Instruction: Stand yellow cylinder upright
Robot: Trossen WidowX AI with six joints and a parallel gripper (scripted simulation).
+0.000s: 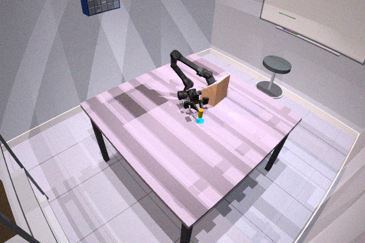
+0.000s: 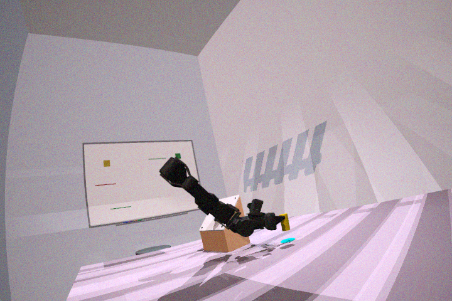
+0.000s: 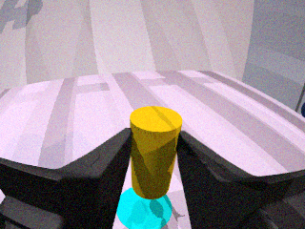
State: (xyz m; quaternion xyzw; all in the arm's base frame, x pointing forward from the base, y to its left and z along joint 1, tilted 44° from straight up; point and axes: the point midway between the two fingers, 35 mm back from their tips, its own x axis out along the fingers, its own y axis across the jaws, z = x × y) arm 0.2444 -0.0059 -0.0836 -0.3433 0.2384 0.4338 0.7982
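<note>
My gripper tip is 2 cm above the yellow tall cylinder. Round my gripper tip: cyan circle (10 cm below).
</note>
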